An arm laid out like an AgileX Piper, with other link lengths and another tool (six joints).
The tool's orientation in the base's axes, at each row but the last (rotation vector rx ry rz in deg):
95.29, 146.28, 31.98
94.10, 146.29, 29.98
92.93, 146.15, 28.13
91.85, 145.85, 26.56
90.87, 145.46, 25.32
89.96, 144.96, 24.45
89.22, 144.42, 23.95
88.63, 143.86, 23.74
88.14, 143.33, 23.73
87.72, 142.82, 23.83
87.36, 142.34, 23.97
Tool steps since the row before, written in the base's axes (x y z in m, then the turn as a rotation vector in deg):
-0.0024, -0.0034, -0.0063, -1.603, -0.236, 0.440
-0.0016, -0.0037, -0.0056, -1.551, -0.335, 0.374
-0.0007, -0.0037, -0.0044, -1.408, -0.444, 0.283
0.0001, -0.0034, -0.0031, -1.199, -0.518, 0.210
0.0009, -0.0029, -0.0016, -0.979, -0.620, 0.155
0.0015, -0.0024, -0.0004, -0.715, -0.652, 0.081
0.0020, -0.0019, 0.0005, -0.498, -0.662, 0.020
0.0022, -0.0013, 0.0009, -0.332, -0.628, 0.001
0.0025, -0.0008, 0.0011, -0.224, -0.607, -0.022
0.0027, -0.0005, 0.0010, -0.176, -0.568, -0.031
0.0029, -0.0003, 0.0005, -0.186, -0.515, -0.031
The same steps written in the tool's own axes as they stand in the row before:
-0.0030, -0.0053, 0.0044, 0.536, -1.349, -0.844
-0.0033, -0.0045, 0.0040, 0.417, -1.361, -0.794
-0.0035, -0.0034, 0.0032, 0.247, -1.308, -0.699
-0.0033, -0.0022, 0.0023, 0.083, -1.179, -0.594
-0.0031, -0.0009, 0.0012, -0.109, -1.049, -0.506
-0.0028, 0.0002, 0.0004, -0.259, -0.859, -0.372
-0.0026, 0.0011, -0.0002, -0.366, -0.697, -0.257
-0.0021, 0.0016, -0.0004, -0.411, -0.548, -0.187
-0.0018, 0.0021, -0.0004, -0.441, -0.456, -0.131
-0.0017, 0.0024, -0.0002, -0.427, -0.402, -0.103
-0.0016, 0.0025, 0.0004, -0.376, -0.387, -0.099

